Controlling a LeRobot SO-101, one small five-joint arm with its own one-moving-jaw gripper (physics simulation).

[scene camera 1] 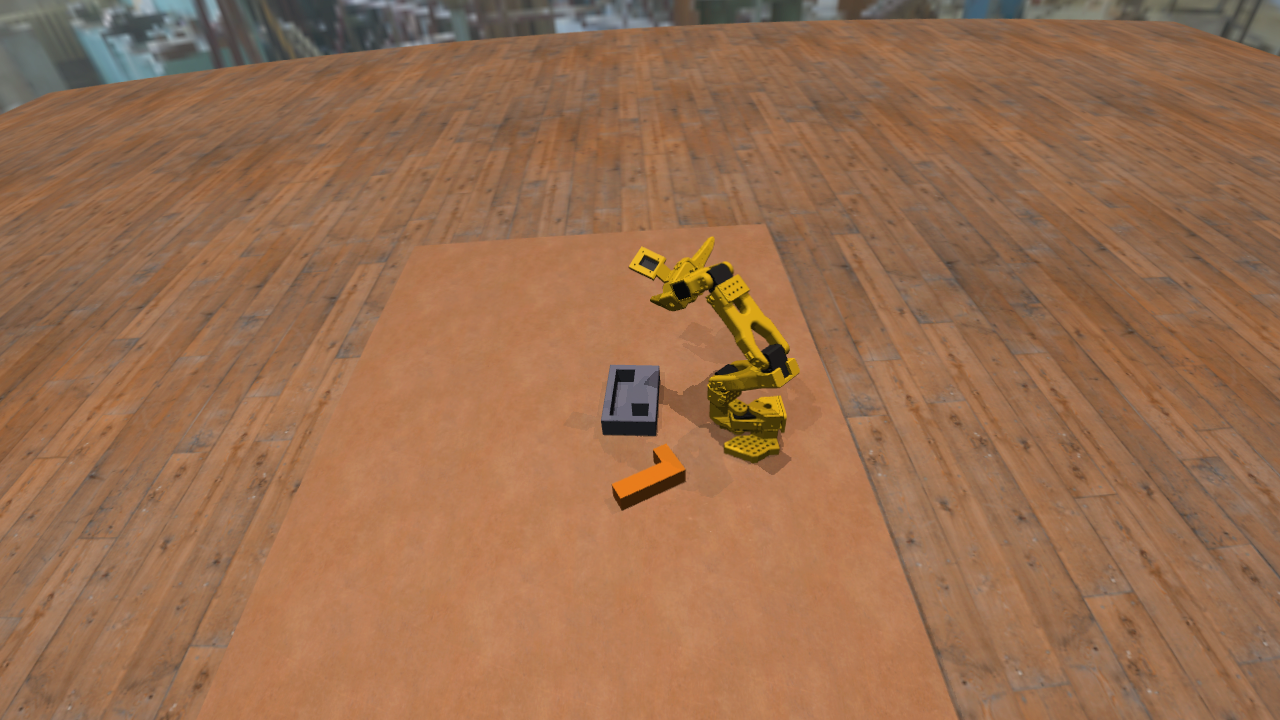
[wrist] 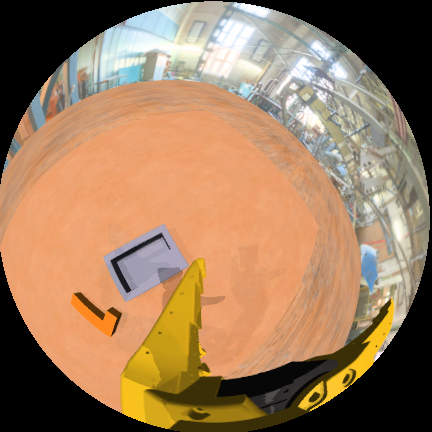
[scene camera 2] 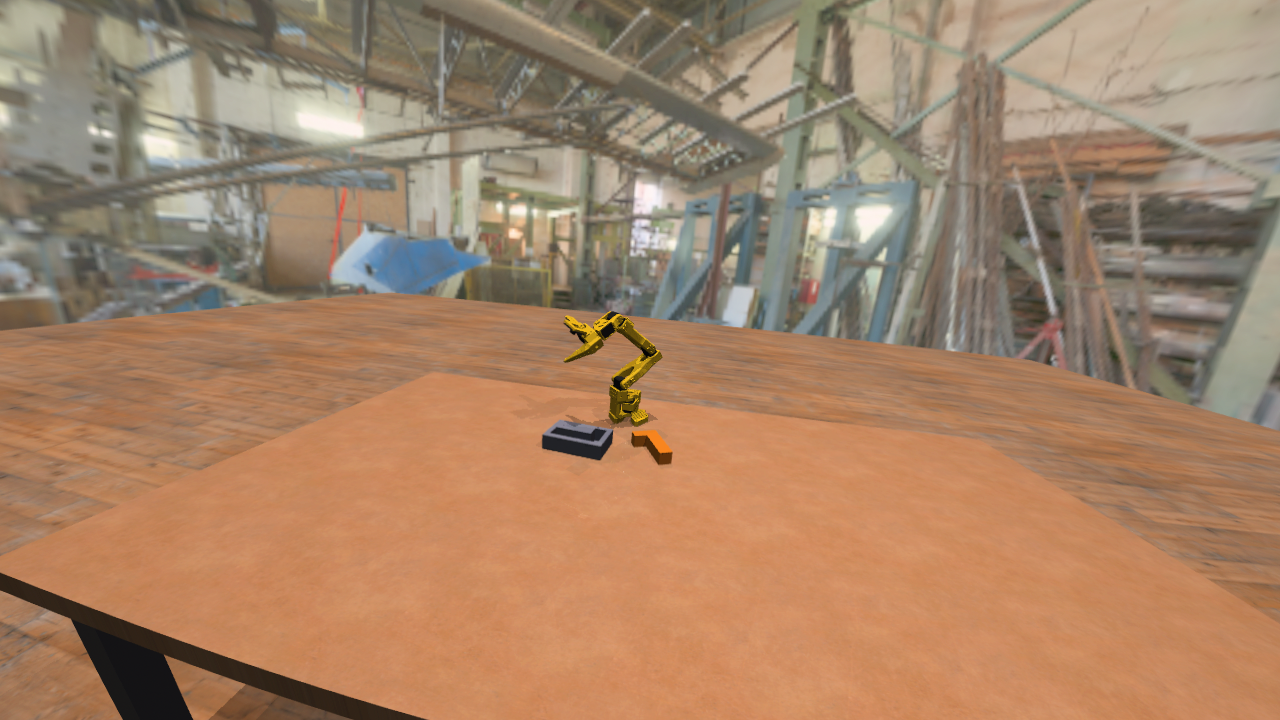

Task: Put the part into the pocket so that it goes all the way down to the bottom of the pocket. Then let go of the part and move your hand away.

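Where they show: hand, tool point: (scene camera 1: 653, 298) (wrist: 204, 264) (scene camera 2: 565, 360); arm's base, link origin: (scene camera 1: 737, 437) (scene camera 2: 627, 421).
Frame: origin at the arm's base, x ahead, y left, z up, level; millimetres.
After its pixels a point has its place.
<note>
The orange L-shaped part (scene camera 1: 648, 481) {x 150, y 102, z 30 mm} (scene camera 2: 659, 446) {x 176, y 100, z 30 mm} (wrist: 95, 312) {x 148, y 76, z 22 mm} lies flat on the table, apart from the block. The dark grey block (scene camera 1: 629, 428) {x 177, y -19, z 18 mm} (scene camera 2: 572, 445) {x 216, y -89, z 24 mm} (wrist: 175, 256) {x 146, y -144, z 36 mm} with the pocket in its top stands on the table; the pocket holds no orange part. In scene camera 1 the part lies in front of the block; in scene camera 2 it lies to the block's right. My gripper (scene camera 1: 684, 268) (scene camera 2: 566, 340) {x 125, y -141, z 190 mm} (wrist: 296, 280) is open and empty, with its jaws wide apart, high above the table and behind the block in scene camera 1.
The yellow arm's base (scene camera 1: 747, 411) {x -13, y 2, z 63 mm} (scene camera 2: 624, 404) {x 14, y -9, z 55 mm} stands on the table, right of the block in scene camera 1 and behind the block and part in scene camera 2. The brown table top (scene camera 1: 429, 537) {x 479, y 162, z 0 mm} (scene camera 2: 447, 573) {x 568, y -154, z 0 mm} (wrist: 150, 165) {x 387, y -221, z 0 mm} extends around them. Arm shadows fall near the block.
</note>
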